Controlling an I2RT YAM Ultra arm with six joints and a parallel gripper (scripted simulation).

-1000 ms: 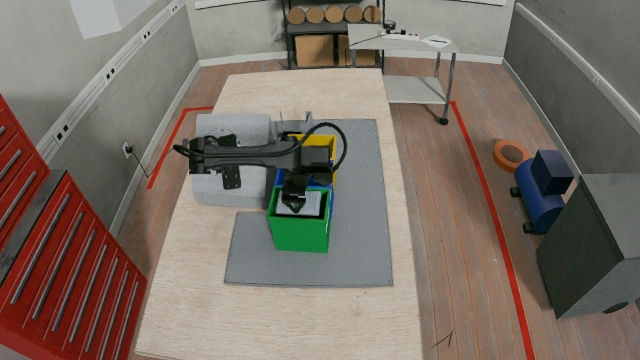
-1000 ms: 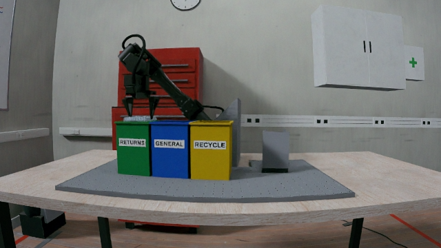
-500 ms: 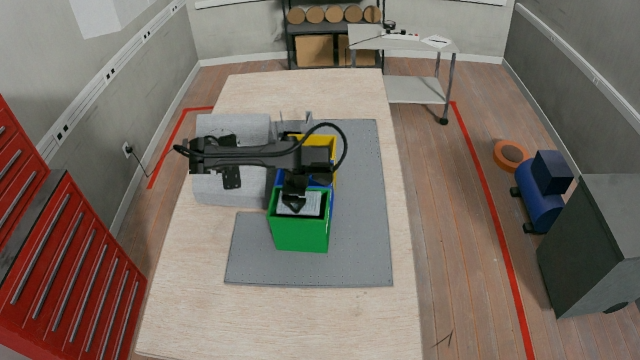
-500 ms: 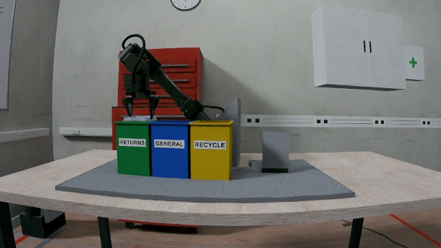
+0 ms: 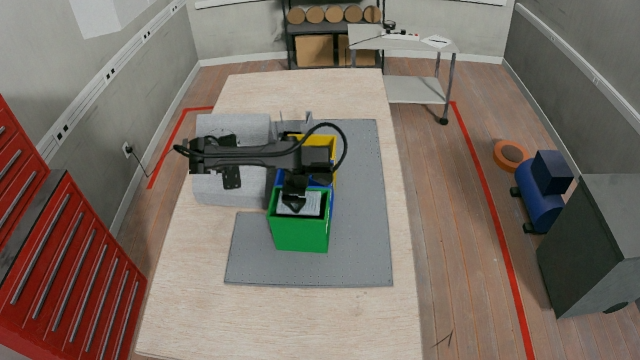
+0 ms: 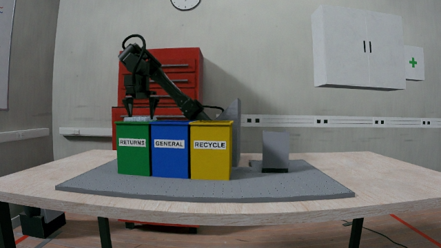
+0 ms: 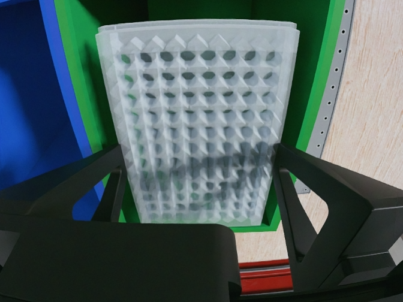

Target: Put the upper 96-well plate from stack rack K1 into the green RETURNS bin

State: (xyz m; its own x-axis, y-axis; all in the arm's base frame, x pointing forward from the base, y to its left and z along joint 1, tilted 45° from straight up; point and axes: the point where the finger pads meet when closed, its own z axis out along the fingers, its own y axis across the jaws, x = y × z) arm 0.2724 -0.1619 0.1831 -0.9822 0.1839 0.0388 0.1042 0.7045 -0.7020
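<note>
Now: the green returns bin 110 mm below my hand. Also, from my hand: clear 96-well plate (10 mm below); then yellow recycle bin (260 mm to the left, 110 mm below, 30 mm ahead); then blue general bin (130 mm to the left, 110 mm below, 20 mm ahead).
</note>
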